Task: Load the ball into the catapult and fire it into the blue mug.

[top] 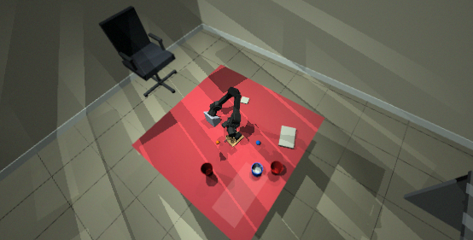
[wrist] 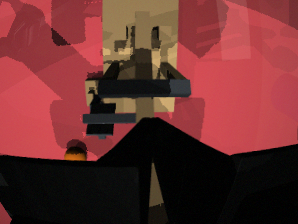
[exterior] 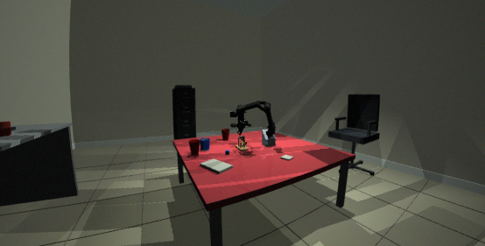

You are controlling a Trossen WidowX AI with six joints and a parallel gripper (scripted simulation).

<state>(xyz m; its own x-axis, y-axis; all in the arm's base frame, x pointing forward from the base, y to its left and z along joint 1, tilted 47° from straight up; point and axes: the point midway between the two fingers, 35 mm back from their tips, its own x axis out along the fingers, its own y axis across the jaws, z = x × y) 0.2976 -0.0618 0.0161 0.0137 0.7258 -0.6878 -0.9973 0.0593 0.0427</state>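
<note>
Now: gripper tip 6 cm above the wooden catapult and 2 cm past it. Also, from my gripper tip: orange ball 12 cm below, 10 cm to the right, 10 cm behind; blue mug 33 cm ahead, 11 cm below, 8 cm to the right; blue ball 18 cm ahead, 13 cm to the left, 12 cm below.
</note>
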